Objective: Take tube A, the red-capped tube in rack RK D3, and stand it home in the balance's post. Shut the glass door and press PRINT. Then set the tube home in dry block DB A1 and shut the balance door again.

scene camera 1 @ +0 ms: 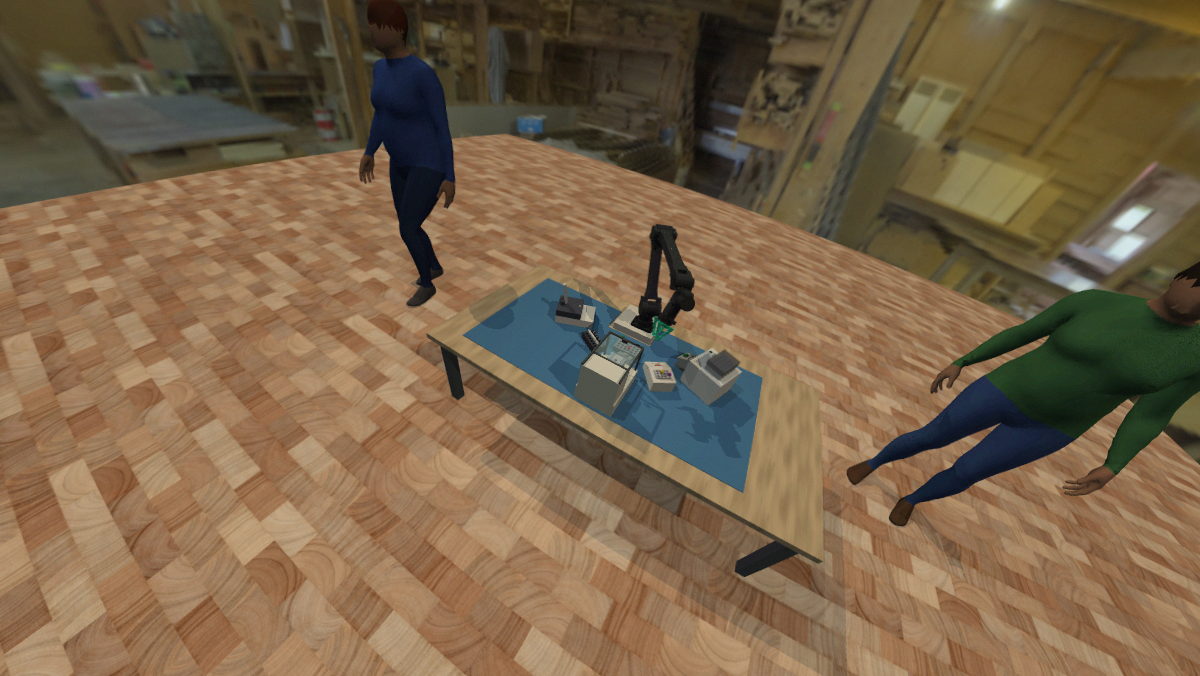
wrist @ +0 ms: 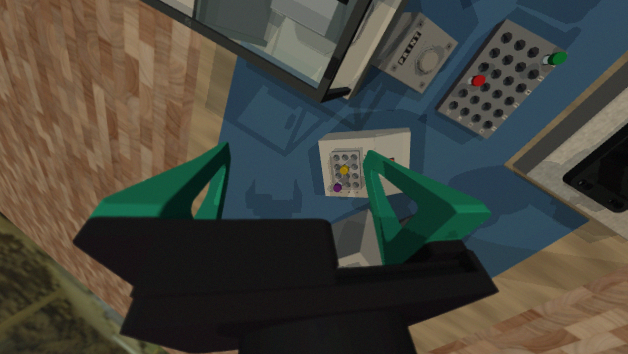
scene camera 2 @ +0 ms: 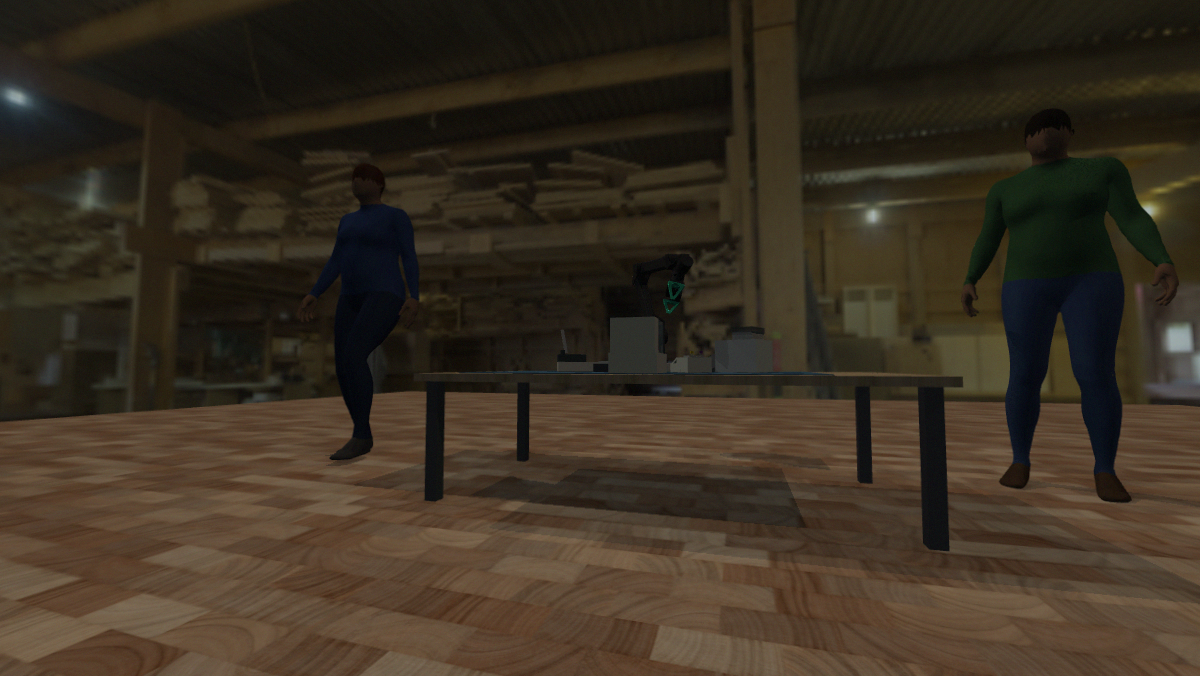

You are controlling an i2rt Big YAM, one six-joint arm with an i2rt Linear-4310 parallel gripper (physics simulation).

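Seen in the pictures: gripper, fingertip midpoint: (scene camera 1: 654, 337) (wrist: 301, 153) (scene camera 2: 670, 306); arm's base at its link origin: (scene camera 1: 642, 325).
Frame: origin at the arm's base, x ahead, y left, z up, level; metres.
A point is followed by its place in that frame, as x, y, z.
The red-capped tube (wrist: 478, 80) @(0.228, 0.010, 0.016) stands in the grey rack (wrist: 460, 123) @(0.202, 0.063, -0.009), upper right in the wrist view. The balance (scene camera 1: 600, 382) @(0.604, 0.023, 0.125) (scene camera 2: 634, 344) @(0.604, 0.022, 0.065) (wrist: 280, 74) @(0.411, 0.095, 0.174) is a pale body with a dark-framed glass chamber; its post and the door's position cannot be made out. The PRINT box (wrist: 412, 52) @(0.320, 0.020, 0.035) with a round button sits between balance and rack. The white dry block (scene camera 1: 660, 377) @(0.338, 0.210, 0.030) (scene camera 2: 691, 363) @(0.371, 0.207, -0.002) (wrist: 392, 142) @(0.271, 0.135, 0.008) holds a yellow-capped and a purple-capped tube. My gripper (scene camera 1: 661, 328) @(0.351, 0.123, 0.231) (scene camera 2: 671, 298) @(0.351, 0.123, 0.231) (wrist: 301, 153) @(0.351, 0.123, 0.231) is open and empty, above the table, near the arm's base in scene camera 1.
A green-capped tube (wrist: 557, 58) @(0.172, -0.047, 0.016) stands at the rack's right edge. A white box with a dark lid (scene camera 1: 712, 375) @(0.252, 0.411, 0.098) (scene camera 2: 743, 354) @(0.276, 0.410, 0.035) stands beyond the dry block. Another device (scene camera 1: 575, 314) @(0.201, -0.316, 0.036) is at the mat's far left. Two people (scene camera 1: 411, 125) (scene camera 1: 1032, 369) stand off the table (scene camera 1: 789, 470) @(0.425, 0.851, -0.042).
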